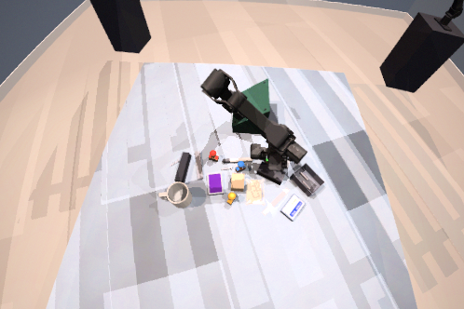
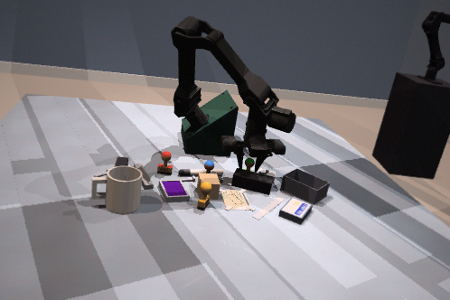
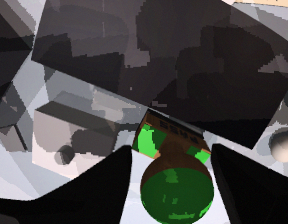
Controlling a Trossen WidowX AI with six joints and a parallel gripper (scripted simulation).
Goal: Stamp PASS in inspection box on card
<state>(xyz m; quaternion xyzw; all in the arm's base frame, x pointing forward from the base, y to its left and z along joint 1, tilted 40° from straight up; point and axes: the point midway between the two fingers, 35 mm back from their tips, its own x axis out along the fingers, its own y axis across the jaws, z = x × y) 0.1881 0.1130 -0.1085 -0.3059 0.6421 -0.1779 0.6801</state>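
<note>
My gripper tip is now right at the green-knobbed stamp. Round my gripper tip: blue-knobbed stamp: 120 mm to the right, 50 mm ahead; then white card: 140 mm ahead, 40 mm to the right, 20 mm below; then black block: 50 mm ahead, 10 mm to the left.
</note>
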